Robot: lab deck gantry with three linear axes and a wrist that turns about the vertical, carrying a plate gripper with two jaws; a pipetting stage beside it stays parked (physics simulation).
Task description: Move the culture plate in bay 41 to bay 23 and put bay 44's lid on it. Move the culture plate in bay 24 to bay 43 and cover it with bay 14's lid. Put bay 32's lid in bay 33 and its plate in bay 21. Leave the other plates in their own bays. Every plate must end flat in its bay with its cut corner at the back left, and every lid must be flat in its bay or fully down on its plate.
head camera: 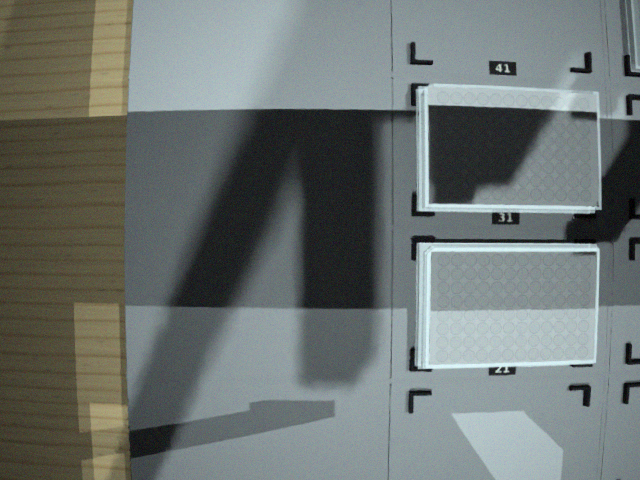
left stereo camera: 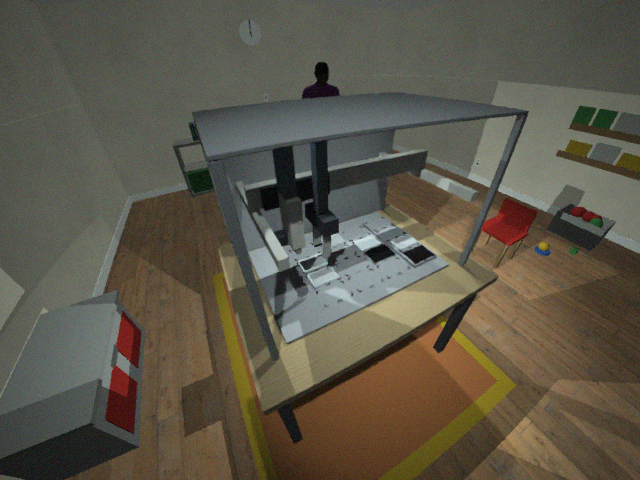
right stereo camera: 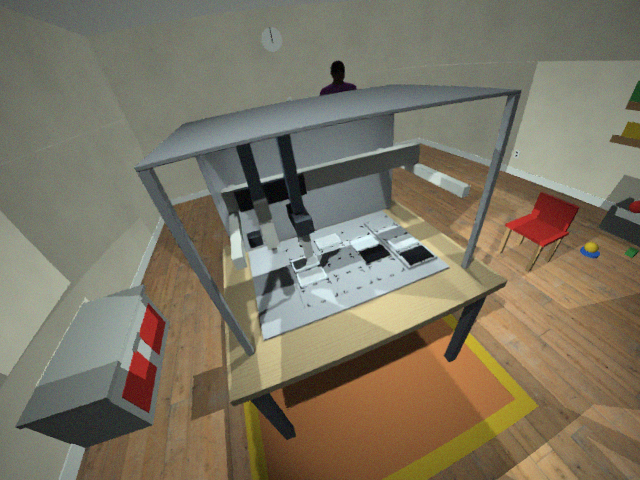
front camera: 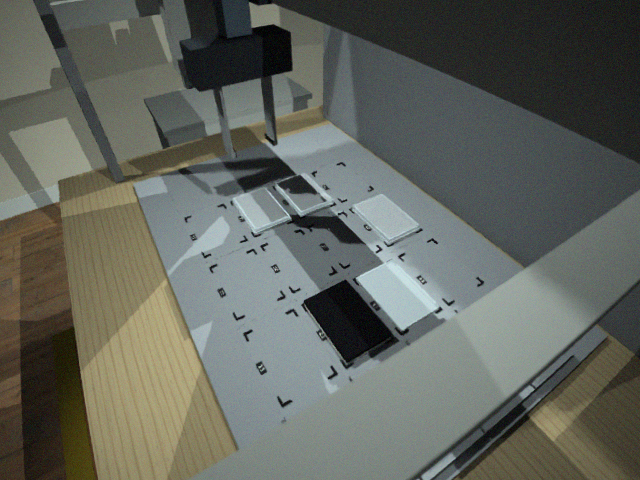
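Seen in the pictures: gripper, between the fingertips: [left stereo camera: 322, 251] [right stereo camera: 306, 251] [front camera: 251, 147]; robot's base, origin of its link: [left stereo camera: 326, 306] [right stereo camera: 308, 306] [front camera: 186, 219].
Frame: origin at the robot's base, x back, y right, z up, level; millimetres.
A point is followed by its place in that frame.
Observation:
My gripper [front camera: 253, 148] @(x -64, y -150, z 160 mm) [left stereo camera: 321, 251] @(x -64, y -150, z 160 mm) is open and empty, raised near the deck's left side, beyond bays 21 and 31 in the front view; its jaws do not show in the head view. A clear welled plate [front camera: 262, 209] @(x -75, y -150, z 14 mm) [head camera: 509, 304] @(x -59, y -152, z 14 mm) lies flat in bay 21, its cut corner at the back left. Another clear plate [front camera: 302, 192] @(x -68, y -253, z 14 mm) [head camera: 560, 170] @(x -95, y -242, z 14 mm) lies in bay 31, partly in shadow. A dark-topped plate [front camera: 348, 320] @(x -400, y -149, z 16 mm) [left stereo camera: 378, 252] @(x -385, y -154, z 16 mm) lies in bay 23. A white lid [front camera: 398, 294] @(x -398, y -256, z 8 mm) lies in bay 33. A pale plate [front camera: 386, 218] @(x -238, y -358, z 14 mm) lies in bay 42.
At the right end of the deck, a dark flat piece [left stereo camera: 418, 254] @(x -546, y -37, z 22 mm) [right stereo camera: 416, 255] @(x -549, y -35, z 22 mm) lies in front of paler pieces. The parked pipetting stage [left stereo camera: 292, 222] [right stereo camera: 266, 224] hangs beside my gripper. A pale beam [front camera: 439, 361] @(x -616, y -8, z 400 mm) crosses the front view, hiding part of the deck.

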